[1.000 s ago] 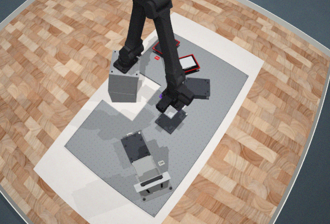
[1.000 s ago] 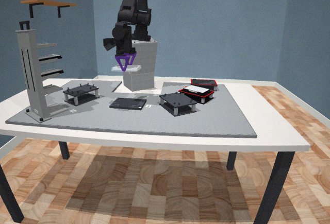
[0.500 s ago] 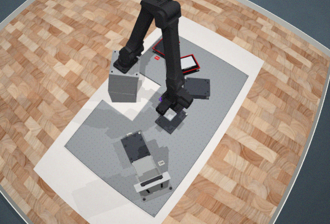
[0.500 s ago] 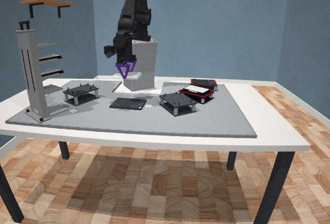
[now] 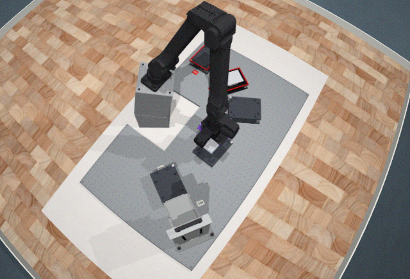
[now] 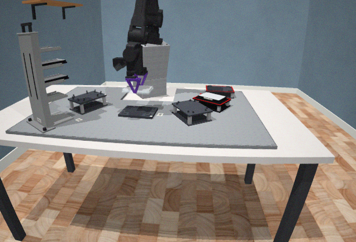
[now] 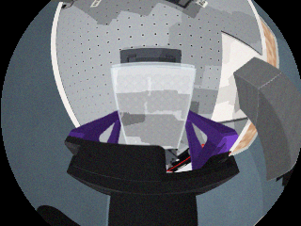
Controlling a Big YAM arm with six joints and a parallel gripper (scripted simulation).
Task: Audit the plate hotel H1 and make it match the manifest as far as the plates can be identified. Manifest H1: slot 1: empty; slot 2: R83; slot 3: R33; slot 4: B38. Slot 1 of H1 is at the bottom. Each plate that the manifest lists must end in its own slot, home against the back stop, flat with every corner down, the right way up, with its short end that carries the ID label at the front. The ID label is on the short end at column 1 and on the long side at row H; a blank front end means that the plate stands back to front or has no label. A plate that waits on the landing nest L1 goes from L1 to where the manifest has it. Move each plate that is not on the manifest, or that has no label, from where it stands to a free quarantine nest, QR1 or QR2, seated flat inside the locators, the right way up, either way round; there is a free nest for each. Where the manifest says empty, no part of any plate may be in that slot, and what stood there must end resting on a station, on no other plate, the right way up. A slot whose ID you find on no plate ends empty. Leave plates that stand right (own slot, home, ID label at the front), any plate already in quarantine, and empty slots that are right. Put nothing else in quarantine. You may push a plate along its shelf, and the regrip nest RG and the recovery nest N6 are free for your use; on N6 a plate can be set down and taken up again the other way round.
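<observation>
Right now my hand is 11 cm above the flat pad N6. Also, from my hand: regrip nest RG: 28 cm to the right, 6 cm below, 5 cm behind; landing nest L1: 25 cm to the left, 7 cm below, 3 cm ahead; white plate: right at my hand.
</observation>
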